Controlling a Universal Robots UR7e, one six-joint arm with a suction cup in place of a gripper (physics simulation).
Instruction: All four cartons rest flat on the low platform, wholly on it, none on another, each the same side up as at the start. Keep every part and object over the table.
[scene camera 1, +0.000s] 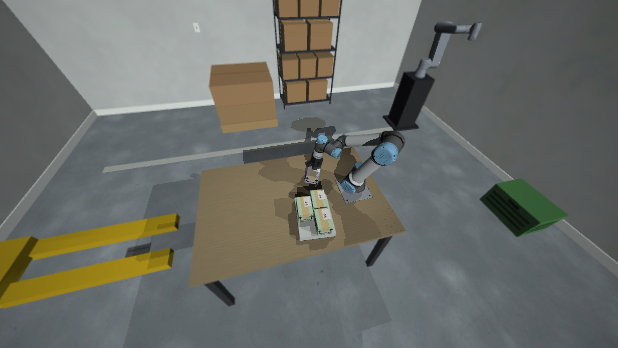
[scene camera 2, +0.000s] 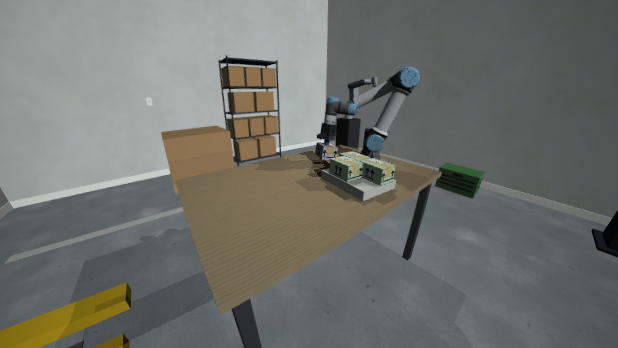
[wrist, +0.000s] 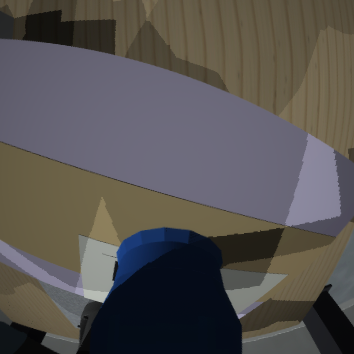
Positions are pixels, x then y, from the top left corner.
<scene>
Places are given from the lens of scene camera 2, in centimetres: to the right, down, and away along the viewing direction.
low grey platform (scene camera 2: 363, 189): 25, 7, 88
</scene>
